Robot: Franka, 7 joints.
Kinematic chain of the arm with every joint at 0, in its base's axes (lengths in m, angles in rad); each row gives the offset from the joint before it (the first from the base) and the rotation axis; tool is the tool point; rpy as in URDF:
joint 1: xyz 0 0 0.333 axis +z
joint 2: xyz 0 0 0 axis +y
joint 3: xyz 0 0 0.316 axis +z
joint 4: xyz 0.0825 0 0 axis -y
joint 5: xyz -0.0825 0 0.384 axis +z
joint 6: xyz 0 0 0 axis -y
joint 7: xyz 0.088 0 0 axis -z
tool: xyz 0 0 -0.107 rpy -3.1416 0 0
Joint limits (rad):
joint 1: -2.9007..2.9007
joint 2: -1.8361..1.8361
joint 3: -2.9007..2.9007
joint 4: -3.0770..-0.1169
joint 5: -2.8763..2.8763
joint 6: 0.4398..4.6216
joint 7: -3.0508..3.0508
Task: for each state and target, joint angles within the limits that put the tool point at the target. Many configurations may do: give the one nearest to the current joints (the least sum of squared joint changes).
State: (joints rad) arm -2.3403 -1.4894 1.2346 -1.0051 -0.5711 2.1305 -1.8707
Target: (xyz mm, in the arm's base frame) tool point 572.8 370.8 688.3
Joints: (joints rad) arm -1.9122 -1.5009 0.9930 -1.1026 -0.5789 1.9242 -1.8707
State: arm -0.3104 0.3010 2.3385 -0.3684 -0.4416 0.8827 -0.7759
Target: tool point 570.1 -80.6 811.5
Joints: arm -0.4644 0.9097 2.1892 -0.1456 -0.5617 1.1273 -0.7759
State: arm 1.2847 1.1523 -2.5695 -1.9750 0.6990 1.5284 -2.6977
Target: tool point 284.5 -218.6 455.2
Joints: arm 1.2731 0.9993 -2.2407 -2.4438 0.6885 1.4356 -2.6977
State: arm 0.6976 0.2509 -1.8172 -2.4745 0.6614 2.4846 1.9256
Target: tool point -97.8 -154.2 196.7
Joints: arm 0.2457 0.5338 -2.1063 -3.0770 0.3704 1.9125 1.9256
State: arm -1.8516 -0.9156 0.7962 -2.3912 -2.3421 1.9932 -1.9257
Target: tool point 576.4 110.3 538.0
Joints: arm -1.5657 -1.1164 1.4008 -2.0590 -2.4129 2.0351 -1.9257
